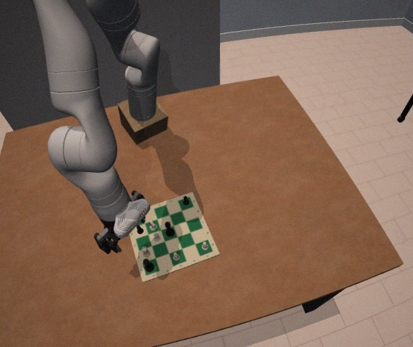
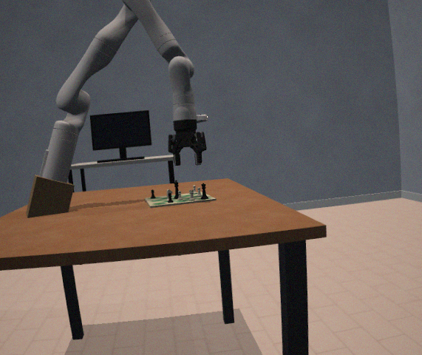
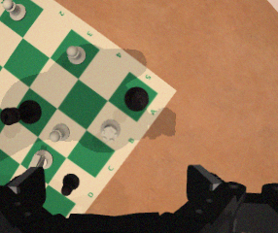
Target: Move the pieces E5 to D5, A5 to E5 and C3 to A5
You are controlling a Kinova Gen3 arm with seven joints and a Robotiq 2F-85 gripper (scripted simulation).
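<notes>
Right now the white rook is 110 mm below my hand, 20 mm to the left of it and 10 mm ahead of it. The rest, counted from my hand: tall black piece (90 mm to the left, 90 mm below, 40 mm behind); then chessboard (130 mm below, 90 mm to the left, 40 mm behind).
</notes>
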